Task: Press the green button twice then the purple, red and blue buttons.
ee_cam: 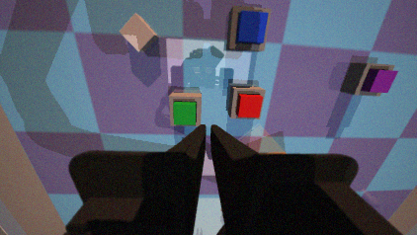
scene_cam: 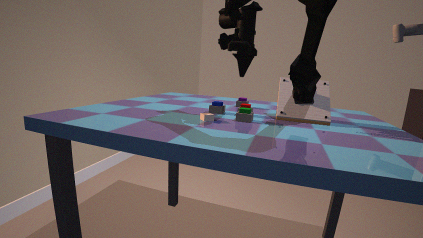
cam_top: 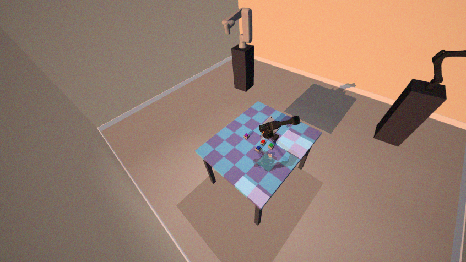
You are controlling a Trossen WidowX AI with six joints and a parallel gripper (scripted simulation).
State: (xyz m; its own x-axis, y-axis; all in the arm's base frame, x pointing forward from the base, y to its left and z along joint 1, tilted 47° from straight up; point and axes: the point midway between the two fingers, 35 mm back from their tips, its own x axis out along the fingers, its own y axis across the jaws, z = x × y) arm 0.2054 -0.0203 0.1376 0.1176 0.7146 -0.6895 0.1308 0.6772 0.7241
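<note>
Now: gripper tip 26 cm to the left of the purple button and 10 cm above it. Round my gripper tip: red button: 10 cm below, 6 cm to the right, 2 cm behind; then blue button: 10 cm below, 8 cm ahead, 7 cm to the right; then green button: 10 cm below, 3 cm to the left, 2 cm behind.
</note>
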